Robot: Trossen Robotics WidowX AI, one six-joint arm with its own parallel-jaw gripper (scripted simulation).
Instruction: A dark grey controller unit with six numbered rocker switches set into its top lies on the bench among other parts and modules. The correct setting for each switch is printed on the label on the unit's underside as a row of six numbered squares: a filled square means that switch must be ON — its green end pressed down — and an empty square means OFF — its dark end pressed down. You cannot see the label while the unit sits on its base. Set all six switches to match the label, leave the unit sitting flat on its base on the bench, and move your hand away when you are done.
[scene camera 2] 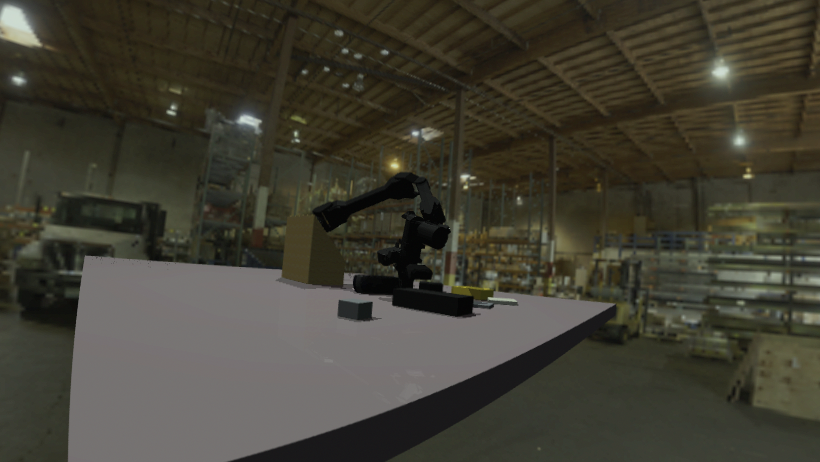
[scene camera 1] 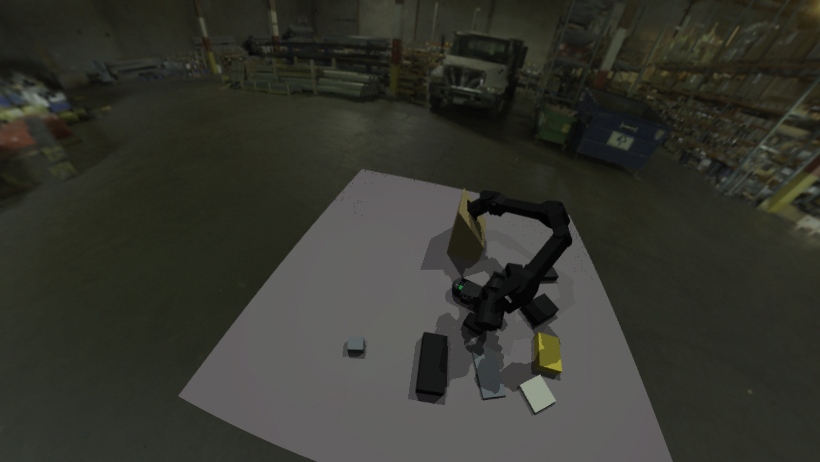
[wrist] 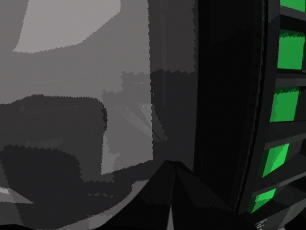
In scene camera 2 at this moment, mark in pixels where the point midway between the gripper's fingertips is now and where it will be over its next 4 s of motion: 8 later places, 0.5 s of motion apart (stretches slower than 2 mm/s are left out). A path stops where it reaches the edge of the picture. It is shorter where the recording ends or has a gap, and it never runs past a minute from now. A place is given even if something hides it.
My gripper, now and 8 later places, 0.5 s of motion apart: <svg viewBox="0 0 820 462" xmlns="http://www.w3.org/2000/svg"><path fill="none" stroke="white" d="M401 292L401 291L400 290L400 290L399 289L405 275L403 266L394 262L394 268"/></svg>
